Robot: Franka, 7 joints.
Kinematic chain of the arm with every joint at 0, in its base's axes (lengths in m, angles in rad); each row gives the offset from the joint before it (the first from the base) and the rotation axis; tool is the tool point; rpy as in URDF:
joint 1: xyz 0 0 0.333 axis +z
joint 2: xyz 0 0 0 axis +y
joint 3: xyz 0 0 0.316 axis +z
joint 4: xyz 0.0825 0 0 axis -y
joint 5: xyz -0.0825 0 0.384 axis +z
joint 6: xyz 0 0 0 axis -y
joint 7: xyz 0.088 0 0 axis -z
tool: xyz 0 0 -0.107 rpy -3.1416 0 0
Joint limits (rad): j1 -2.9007..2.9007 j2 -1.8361..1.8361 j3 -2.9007..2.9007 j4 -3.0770..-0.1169 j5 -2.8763..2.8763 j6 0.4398..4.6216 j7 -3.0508..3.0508
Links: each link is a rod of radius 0.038 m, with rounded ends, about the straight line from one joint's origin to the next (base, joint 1, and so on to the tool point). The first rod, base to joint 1, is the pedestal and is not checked.
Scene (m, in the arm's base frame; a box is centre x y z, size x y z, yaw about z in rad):
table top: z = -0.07
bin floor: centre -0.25 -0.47 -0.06 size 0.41 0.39 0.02 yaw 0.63
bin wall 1: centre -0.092 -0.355 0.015 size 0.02 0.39 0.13 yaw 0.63
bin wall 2: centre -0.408 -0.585 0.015 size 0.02 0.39 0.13 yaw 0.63
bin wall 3: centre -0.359 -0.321 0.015 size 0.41 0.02 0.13 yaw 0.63
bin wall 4: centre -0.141 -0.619 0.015 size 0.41 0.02 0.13 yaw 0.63
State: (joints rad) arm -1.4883 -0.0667 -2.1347 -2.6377 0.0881 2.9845 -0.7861
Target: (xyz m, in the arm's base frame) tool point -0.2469 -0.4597 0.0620
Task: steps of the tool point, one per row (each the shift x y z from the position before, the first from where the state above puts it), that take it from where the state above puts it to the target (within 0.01 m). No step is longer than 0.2 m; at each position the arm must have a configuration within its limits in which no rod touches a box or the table.
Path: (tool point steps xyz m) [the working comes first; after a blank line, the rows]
Joints at the target: -1.1988 0.9723 -0.7716 -2.2269 -0.0656 2.9645 -0.7861
Straight joint move there: clear.

1: -0.0782 -0.1355 0.0688
2: -0.0229 -0.1741 0.0165
3: 0.0379 -0.1729 -0.0461
4: 0.0917 -0.1315 -0.1031
5: 0.1283 -0.0598 -0.1392

